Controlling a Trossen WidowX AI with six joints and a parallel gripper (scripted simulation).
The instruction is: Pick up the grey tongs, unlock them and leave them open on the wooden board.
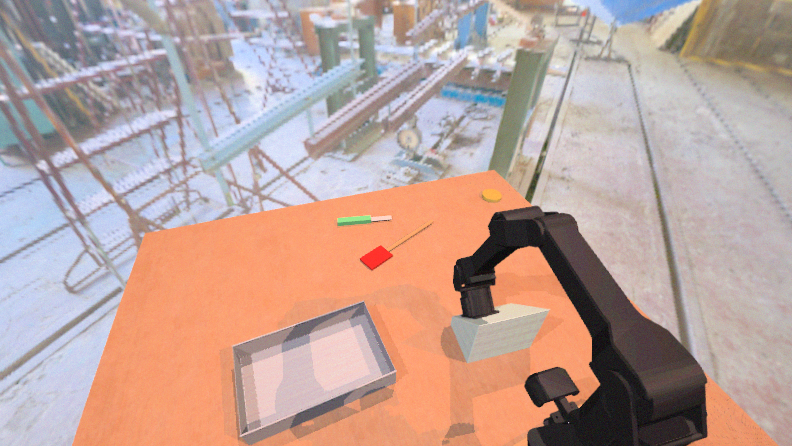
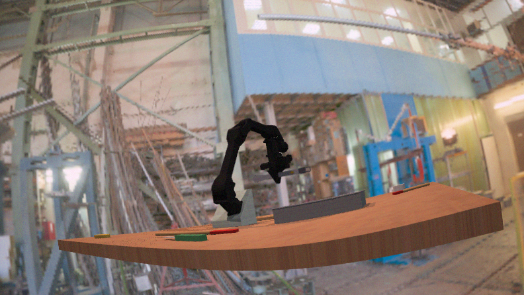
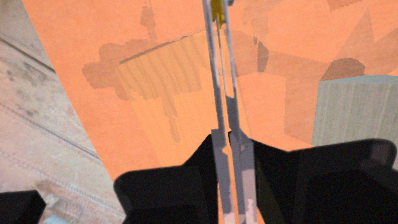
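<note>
Now: gripper tip 16 cm above the wooden board, 5 cm to the right of it and 4 cm past it. From my gripper tip the other things lie so: grey roasting tin: 35 cm to the right, 31 cm ahead, 14 cm below; red-headed spatula: 65 cm to the right, 16 cm below, 1 cm ahead; yellow lock slider: 8 cm ahead, 4 cm above, 1 cm to the right.
</note>
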